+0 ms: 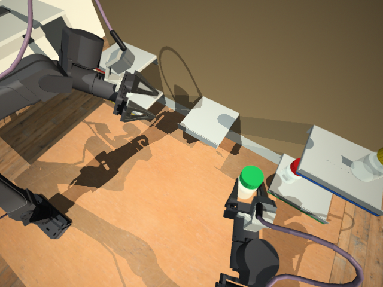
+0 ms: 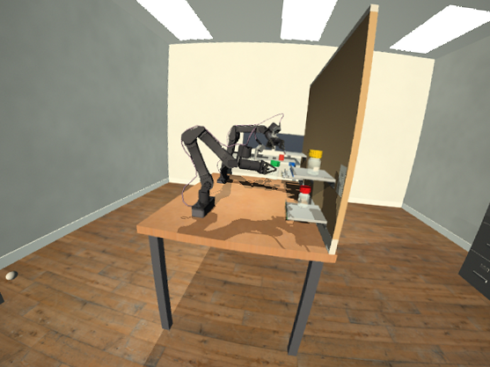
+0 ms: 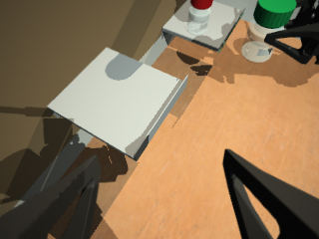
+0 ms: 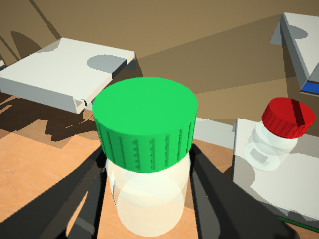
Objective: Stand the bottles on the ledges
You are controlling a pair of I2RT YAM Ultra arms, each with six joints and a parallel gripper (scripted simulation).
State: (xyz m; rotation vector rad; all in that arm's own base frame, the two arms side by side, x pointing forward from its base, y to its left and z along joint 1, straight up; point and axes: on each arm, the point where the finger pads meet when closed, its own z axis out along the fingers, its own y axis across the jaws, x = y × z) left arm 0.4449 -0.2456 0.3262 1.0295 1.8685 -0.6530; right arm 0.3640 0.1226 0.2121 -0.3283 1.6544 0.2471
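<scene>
Right now the red-capped bottle is 160 mm ahead of my right hand, 140 mm to the right of it and 110 mm below it. From my right hand the other things lie so: green-capped bottle 10 mm below; then yellow-capped bottle 250 mm to the right, 150 mm ahead, 80 mm above; then brown wall 290 mm ahead, 200 mm above, 180 mm to the left.
</scene>
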